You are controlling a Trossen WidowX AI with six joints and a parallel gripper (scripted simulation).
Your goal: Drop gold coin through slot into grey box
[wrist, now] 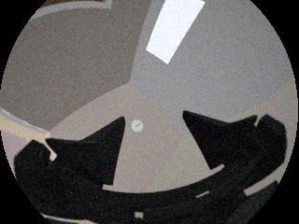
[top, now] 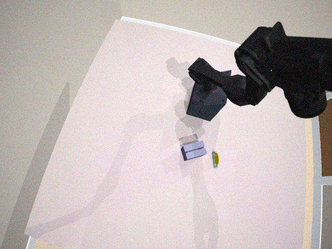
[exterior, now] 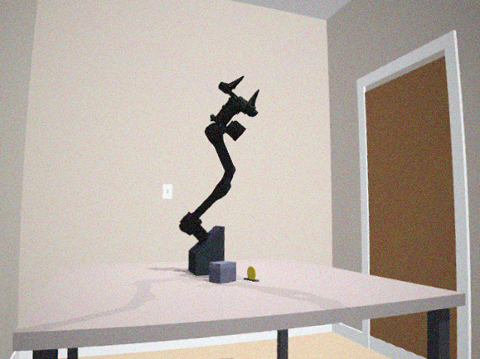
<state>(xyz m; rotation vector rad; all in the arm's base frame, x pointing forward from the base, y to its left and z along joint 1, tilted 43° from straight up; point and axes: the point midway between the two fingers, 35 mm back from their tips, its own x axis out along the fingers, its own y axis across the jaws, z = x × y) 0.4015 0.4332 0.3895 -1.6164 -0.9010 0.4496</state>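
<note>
Now: the gold coin 75 cm below my gripper tip, 9 cm behind it and 4 cm to the left of it.
</note>
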